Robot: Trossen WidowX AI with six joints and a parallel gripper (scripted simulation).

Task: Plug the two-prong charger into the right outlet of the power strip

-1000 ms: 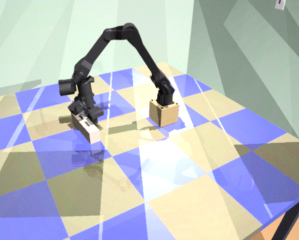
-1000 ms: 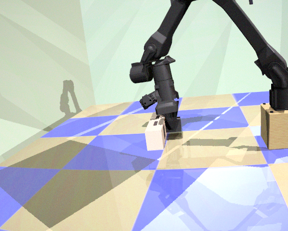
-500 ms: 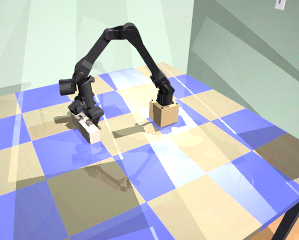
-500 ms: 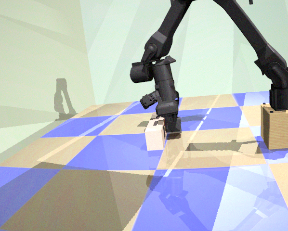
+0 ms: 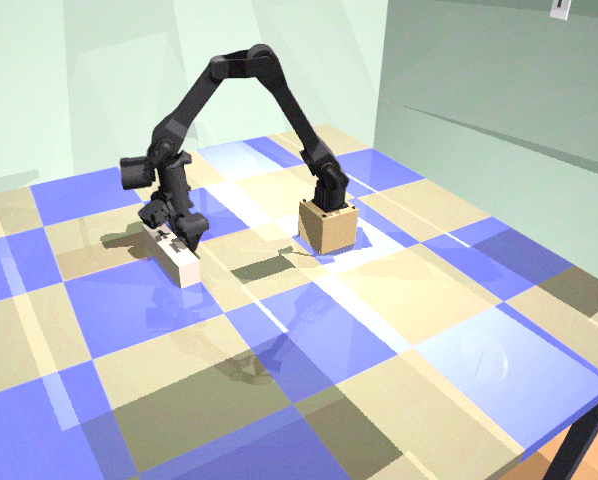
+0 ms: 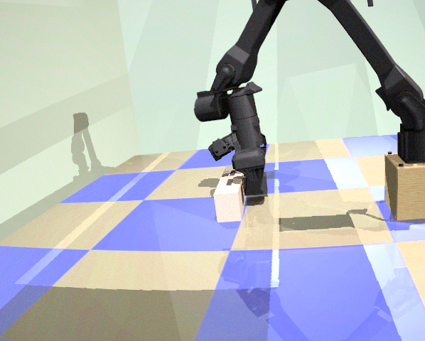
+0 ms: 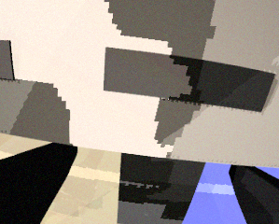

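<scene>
Right now my gripper tip is 2 cm short of the black two-prong charger and 1 cm below it.
</scene>
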